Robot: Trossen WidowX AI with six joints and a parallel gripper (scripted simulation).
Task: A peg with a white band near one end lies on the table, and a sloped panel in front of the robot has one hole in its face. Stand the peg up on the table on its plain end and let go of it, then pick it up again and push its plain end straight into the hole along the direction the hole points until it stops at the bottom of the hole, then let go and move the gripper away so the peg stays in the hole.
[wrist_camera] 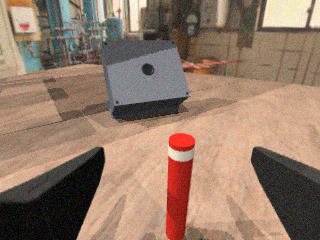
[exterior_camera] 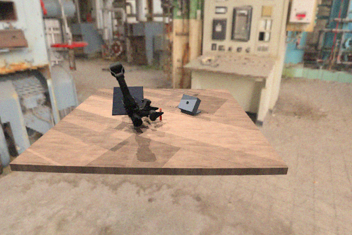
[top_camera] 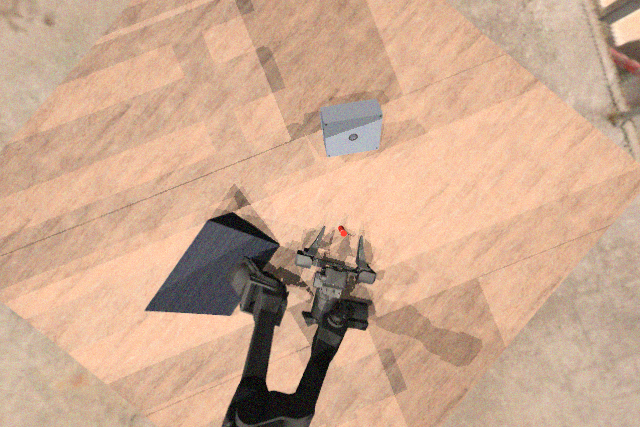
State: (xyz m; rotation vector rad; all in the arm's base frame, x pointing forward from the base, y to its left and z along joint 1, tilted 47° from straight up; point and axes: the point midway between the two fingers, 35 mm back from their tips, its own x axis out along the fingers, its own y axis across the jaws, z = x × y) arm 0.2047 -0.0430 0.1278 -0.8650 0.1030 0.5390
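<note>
My gripper tip is now 1 cm above the red peg. Also, from my gripper tip: sloped grey-blue panel (18 cm ahead, 16 cm to the left).
</note>
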